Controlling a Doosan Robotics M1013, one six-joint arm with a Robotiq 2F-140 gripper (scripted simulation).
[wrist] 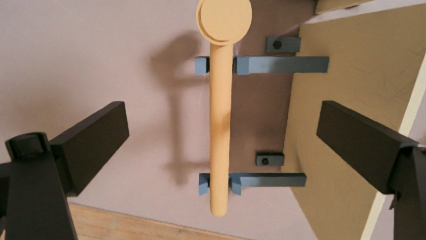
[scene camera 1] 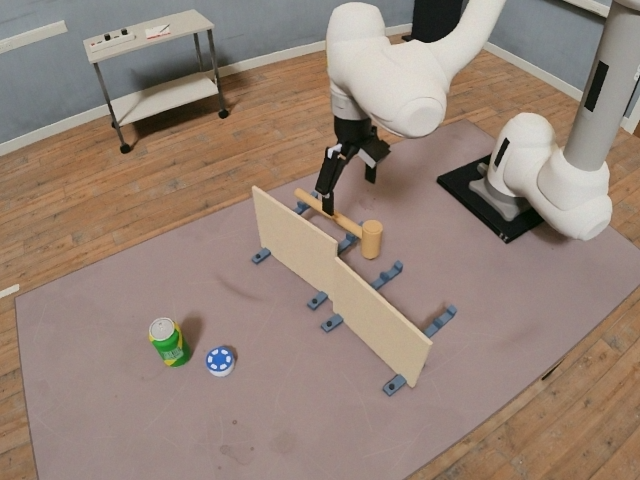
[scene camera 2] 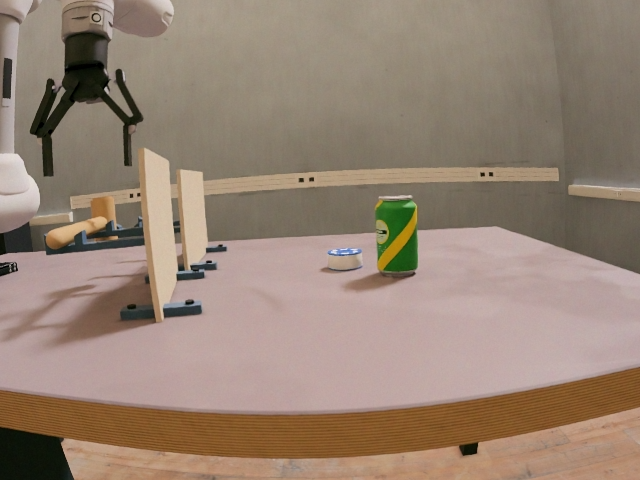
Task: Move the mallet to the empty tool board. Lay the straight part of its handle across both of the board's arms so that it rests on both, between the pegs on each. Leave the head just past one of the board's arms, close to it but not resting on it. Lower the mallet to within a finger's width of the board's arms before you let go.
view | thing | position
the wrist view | my gripper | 223, 118
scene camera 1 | my gripper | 349, 196
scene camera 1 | wooden mallet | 370, 233
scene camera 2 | my gripper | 87, 171
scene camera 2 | wooden mallet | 102, 209
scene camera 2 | blue-and-white tape roll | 344, 259
